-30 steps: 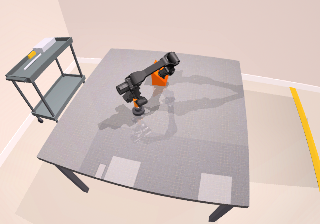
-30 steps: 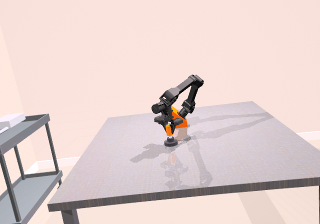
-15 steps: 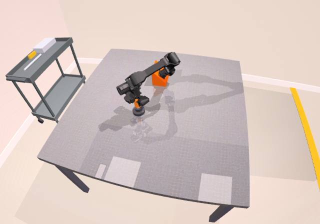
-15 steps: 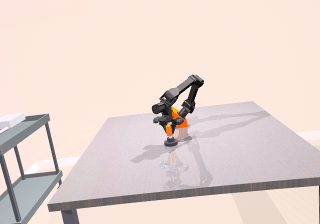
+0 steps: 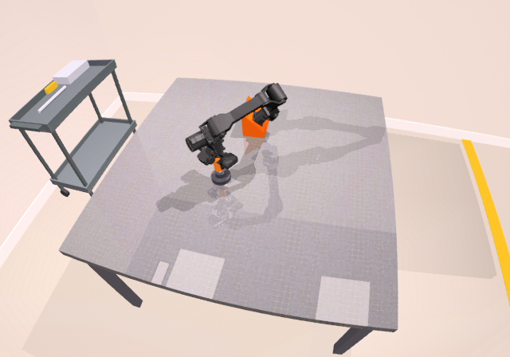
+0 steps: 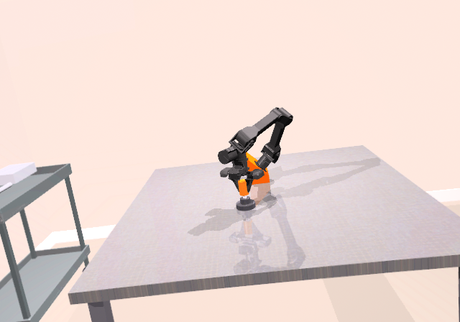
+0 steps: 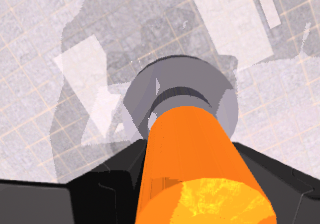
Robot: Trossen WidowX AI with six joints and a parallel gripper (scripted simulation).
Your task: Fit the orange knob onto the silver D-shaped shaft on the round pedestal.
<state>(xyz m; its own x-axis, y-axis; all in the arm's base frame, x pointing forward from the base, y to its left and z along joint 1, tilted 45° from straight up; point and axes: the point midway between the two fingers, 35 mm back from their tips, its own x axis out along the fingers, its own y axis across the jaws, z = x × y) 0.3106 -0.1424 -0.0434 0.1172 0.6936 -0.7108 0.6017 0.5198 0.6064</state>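
The orange knob lies 3 cm above my gripper tip. Round my gripper tip: round pedestal: 4 cm below.
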